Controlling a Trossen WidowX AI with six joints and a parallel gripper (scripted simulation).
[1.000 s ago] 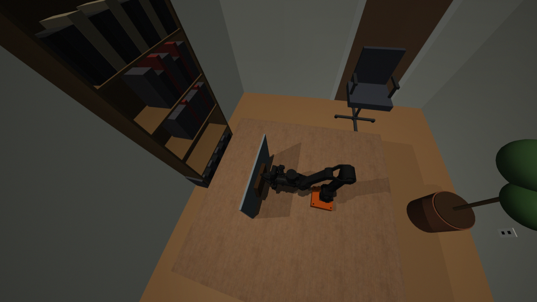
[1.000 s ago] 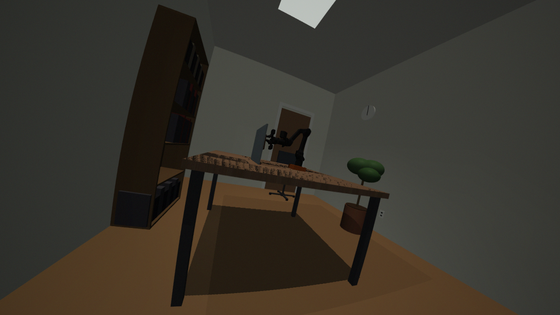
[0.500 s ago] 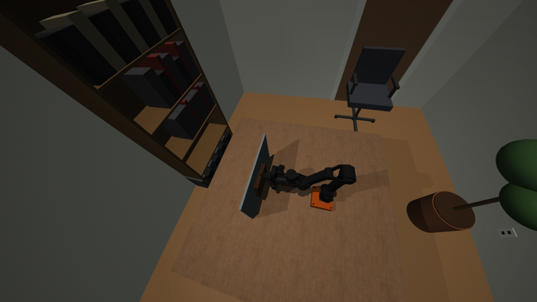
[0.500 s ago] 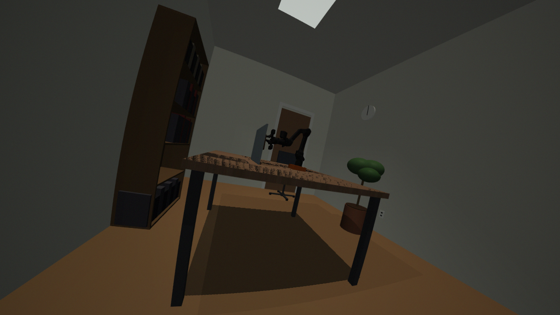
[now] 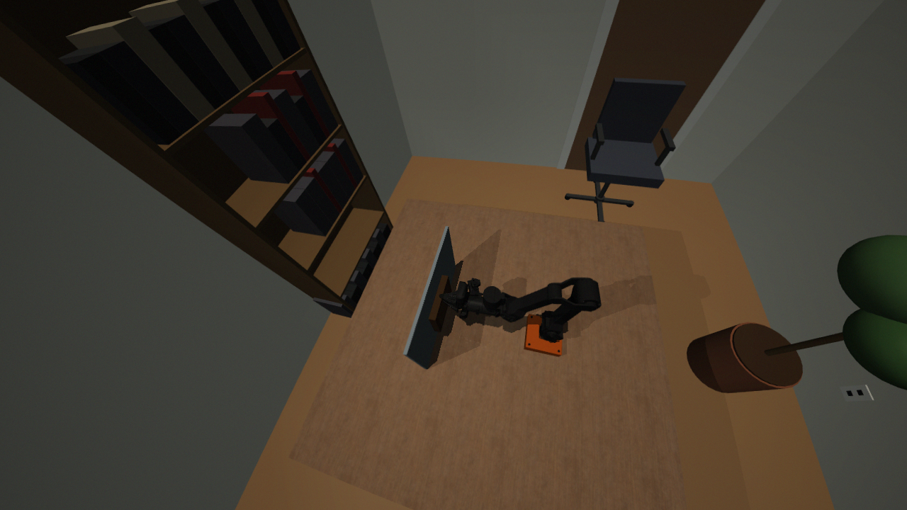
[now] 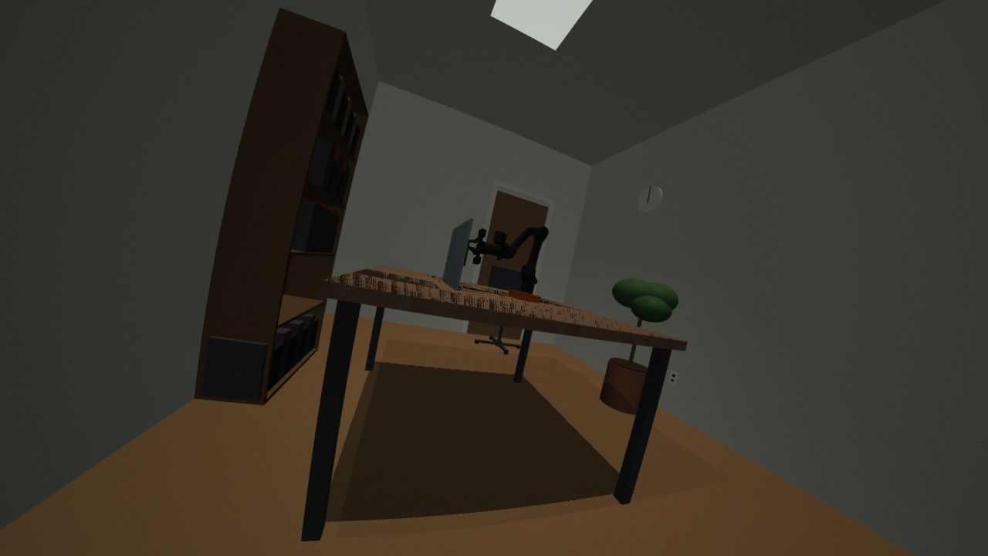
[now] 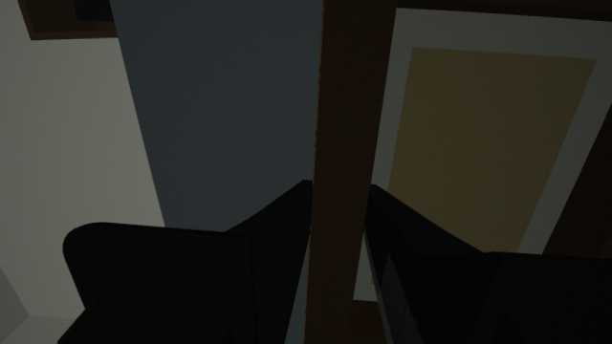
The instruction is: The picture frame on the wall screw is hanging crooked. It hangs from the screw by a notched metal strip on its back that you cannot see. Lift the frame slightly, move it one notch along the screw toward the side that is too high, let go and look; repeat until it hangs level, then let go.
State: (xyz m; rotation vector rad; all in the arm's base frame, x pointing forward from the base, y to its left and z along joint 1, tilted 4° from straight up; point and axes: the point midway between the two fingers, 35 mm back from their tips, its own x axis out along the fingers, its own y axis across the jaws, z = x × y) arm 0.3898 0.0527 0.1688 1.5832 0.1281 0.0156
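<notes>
My gripper tip is now 5 cm above the picture frame, 1 cm to the right of it and 1 cm short of it. Also, from my gripper tip: grey wall panel (7 cm below, 2 cm ahead, 1 cm to the right).
</notes>
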